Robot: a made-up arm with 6 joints. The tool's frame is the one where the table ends. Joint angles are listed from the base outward.
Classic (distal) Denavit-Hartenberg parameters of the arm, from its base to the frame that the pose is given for. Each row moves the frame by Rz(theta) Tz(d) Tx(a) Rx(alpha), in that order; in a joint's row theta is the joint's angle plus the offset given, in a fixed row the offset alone. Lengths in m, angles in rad.
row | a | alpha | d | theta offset
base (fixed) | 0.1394 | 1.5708 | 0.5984 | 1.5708
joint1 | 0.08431 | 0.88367 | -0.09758 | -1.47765
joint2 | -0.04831 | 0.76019 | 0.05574 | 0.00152
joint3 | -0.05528 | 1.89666 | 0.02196 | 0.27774
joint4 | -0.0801 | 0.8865 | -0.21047 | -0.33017
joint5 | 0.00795 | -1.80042 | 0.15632 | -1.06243
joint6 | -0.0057 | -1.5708 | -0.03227 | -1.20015
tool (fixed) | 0 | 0 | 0.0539 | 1.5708
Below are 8 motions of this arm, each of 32 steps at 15 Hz.
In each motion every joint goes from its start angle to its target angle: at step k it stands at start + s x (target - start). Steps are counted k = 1, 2, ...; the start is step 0. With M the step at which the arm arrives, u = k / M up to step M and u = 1 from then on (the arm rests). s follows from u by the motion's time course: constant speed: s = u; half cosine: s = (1 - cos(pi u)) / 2; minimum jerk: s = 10 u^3 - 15 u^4 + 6 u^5.
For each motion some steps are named. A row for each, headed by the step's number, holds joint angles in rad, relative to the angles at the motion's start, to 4 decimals.
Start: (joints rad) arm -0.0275 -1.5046 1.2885 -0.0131 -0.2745 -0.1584
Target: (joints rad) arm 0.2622 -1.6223 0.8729 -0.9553 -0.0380 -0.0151
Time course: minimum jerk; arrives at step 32
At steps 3, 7, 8, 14, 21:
3: 0.0021 -0.0008 -0.0030 -0.0067 0.0017 0.0010
7: 0.0212 -0.0086 -0.0305 -0.0691 0.0173 0.0105
8: 0.0300 -0.0122 -0.0430 -0.0975 0.0245 0.0148
14: 0.1113 -0.0452 -0.1596 -0.3618 0.0908 0.0550
21: 0.2244 -0.0912 -0.3219 -0.7297 0.1832 0.1110

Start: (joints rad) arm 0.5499 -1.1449 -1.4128 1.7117 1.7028 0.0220
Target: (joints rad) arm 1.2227 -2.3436 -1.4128 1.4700 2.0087 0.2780
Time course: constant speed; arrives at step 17
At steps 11, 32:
11: 0.4353 -0.7756 0.0000 -0.1564 0.1979 0.1656
32: 0.6728 -1.1987 0.0000 -0.2417 0.3059 0.2560

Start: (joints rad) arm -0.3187 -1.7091 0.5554 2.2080 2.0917 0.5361
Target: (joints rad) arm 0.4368 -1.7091 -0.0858 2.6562 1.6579 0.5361
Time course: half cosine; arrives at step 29
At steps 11, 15, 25, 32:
11: 0.2379 0.0000 -0.2019 0.1412 -0.1366 0.0000
15: 0.3982 0.0000 -0.3380 0.2362 -0.2286 0.0000
25: 0.7206 0.0000 -0.6116 0.4275 -0.4138 0.0000
32: 0.7555 0.0000 -0.6412 0.4482 -0.4338 0.0000

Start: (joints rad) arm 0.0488 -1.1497 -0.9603 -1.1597 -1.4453 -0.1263
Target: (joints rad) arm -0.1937 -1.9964 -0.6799 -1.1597 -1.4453 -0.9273
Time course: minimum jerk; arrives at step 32
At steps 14, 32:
14: -0.0931 -0.3252 0.1077 0.0000 0.0000 -0.3076
32: -0.2425 -0.8467 0.2804 0.0000 0.0000 -0.8010

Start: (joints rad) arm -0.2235 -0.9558 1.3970 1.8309 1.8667 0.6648
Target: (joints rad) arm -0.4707 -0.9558 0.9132 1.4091 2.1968 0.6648
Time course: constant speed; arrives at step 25
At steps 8, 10, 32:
8: -0.0791 0.0000 -0.1548 -0.1350 0.1056 0.0000
10: -0.0989 0.0000 -0.1935 -0.1687 0.1320 0.0000
32: -0.2472 0.0000 -0.4838 -0.4218 0.3301 0.0000

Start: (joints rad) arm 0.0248 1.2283 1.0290 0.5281 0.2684 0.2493
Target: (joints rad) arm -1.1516 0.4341 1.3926 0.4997 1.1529 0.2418
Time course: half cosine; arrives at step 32
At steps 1, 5, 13, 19, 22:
1: -0.0028 -0.0019 0.0009 -0.0001 0.0021 0.0000
5: -0.0695 -0.0469 0.0215 -0.0017 0.0522 -0.0004
13: -0.4175 -0.2818 0.1290 -0.0101 0.3139 -0.0027
19: -0.7589 -0.5124 0.2346 -0.0183 0.5706 -0.0048
22: -0.9150 -0.6177 0.2828 -0.0221 0.6880 -0.0058

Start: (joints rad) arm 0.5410 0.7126 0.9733 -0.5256 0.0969 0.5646
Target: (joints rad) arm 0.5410 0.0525 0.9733 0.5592 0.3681 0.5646
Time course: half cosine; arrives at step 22
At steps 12, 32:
12: 0.0000 -0.3770 0.0000 0.6196 0.1549 0.0000
32: 0.0000 -0.6601 0.0000 1.0848 0.2712 0.0000

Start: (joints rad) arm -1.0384 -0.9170 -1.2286 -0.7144 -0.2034 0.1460
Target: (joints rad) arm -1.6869 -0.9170 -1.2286 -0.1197 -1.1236 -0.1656
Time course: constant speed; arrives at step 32
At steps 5, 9, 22, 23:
5: -0.1013 0.0000 0.0000 0.0929 -0.1438 -0.0487
9: -0.1824 0.0000 0.0000 0.1673 -0.2588 -0.0876
22: -0.4458 0.0000 0.0000 0.4089 -0.6326 -0.2142
23: -0.4661 0.0000 0.0000 0.4274 -0.6614 -0.2240

